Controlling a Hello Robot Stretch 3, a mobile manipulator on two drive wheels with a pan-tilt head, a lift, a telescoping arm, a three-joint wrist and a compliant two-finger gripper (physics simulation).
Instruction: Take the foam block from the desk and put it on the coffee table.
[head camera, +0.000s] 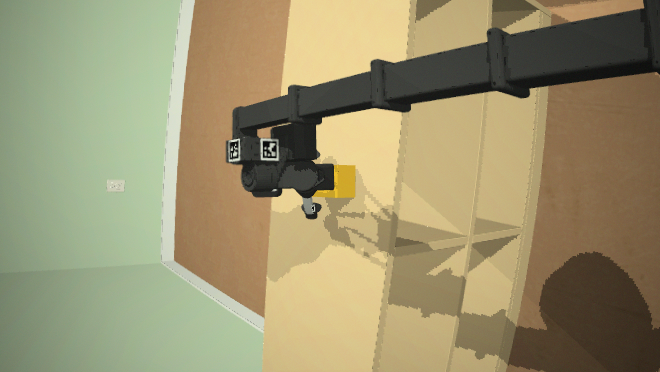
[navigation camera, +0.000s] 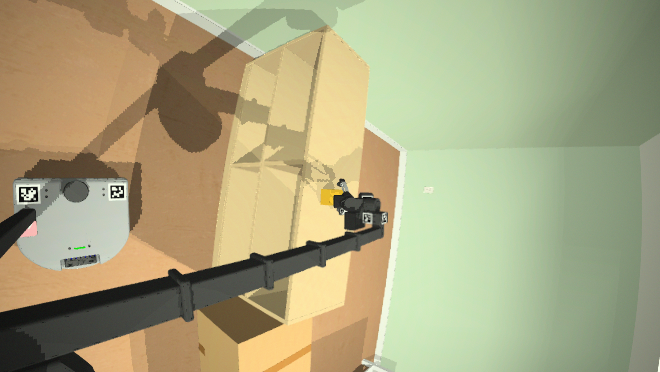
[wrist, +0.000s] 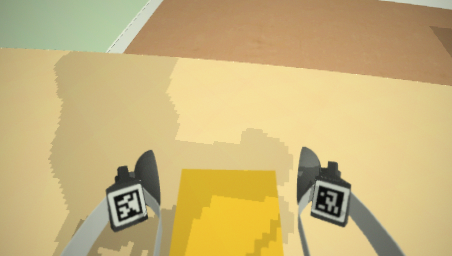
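Seen in the pictures: robot's base, link origin: (navigation camera: 76, 190).
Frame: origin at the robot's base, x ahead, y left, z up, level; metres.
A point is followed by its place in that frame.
Observation:
The yellow foam block (head camera: 345, 181) {x -0.016, y -0.749, z 0.636 m} (navigation camera: 327, 196) {x -0.013, y -0.749, z 0.644 m} (wrist: 225, 230) is on the pale wooden top of a long unit (head camera: 325, 320) {x 0.269, y -0.845, z 0.610 m} (navigation camera: 335, 110) {x 0.340, y -0.835, z 0.610 m} (wrist: 360, 120) with open compartments along one side. The frames do not tell whether this unit is the desk or the coffee table. My gripper (head camera: 318, 192) {x -0.020, y -0.852, z 0.633 m} (navigation camera: 341, 197) {x -0.020, y -0.852, z 0.633 m} (wrist: 227, 168) {x -0.020, y -0.852, z 0.633 m} is open over the block. In the wrist view one finger stands on each side of the block, with a gap on both sides. The wrist hides part of the block in the head and navigation views.
My arm (head camera: 445, 75) {x -0.099, y -0.314, z 0.914 m} (navigation camera: 225, 270) {x -0.083, y -0.183, z 0.902 m} stretches across the unit. A cardboard box (navigation camera: 270, 350) {x -0.746, y -0.637, z 0.406 m} stands by the unit's near end in the navigation view. My grey base (navigation camera: 75, 230) {x -0.128, y 0.008, z 0.160 m} is at the left. Green walls (head camera: 75, 125) {x -0.400, y -2.883, z 0.671 m} (navigation camera: 500, 225) {x -0.396, y -2.883, z 1.215 m} stand beyond a strip of brown floor (head camera: 220, 175) {x -0.100, y -2.359, z 0.000 m} (wrist: 280, 35).

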